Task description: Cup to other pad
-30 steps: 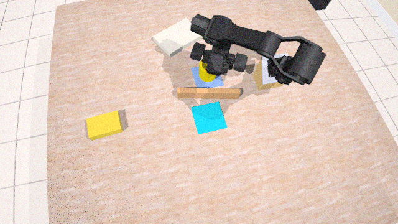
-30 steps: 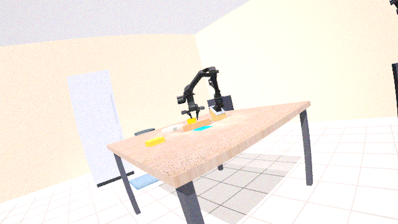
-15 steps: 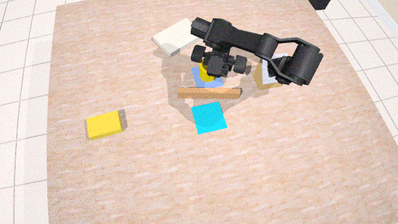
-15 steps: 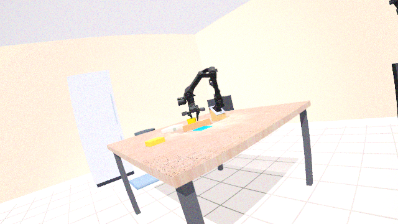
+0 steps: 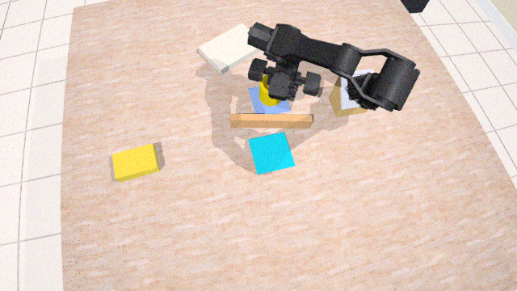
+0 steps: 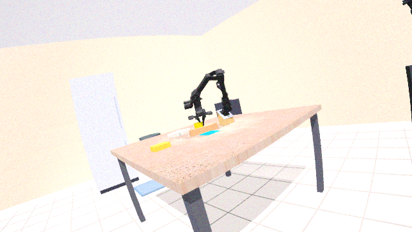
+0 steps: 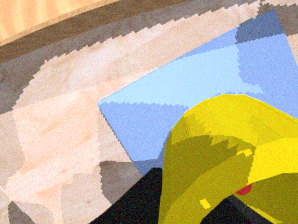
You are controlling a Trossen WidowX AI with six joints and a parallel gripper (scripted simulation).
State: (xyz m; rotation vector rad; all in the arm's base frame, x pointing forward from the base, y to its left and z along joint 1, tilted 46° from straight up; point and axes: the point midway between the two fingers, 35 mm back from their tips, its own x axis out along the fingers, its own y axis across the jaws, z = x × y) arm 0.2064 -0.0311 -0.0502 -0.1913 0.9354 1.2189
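Right now the wooden block is 70 mm to the left of my gripper tip, 50 mm ahead of it and 20 mm below it. Also, from my gripper tip: yellow cup: 20 mm to the right, 20 mm ahead.
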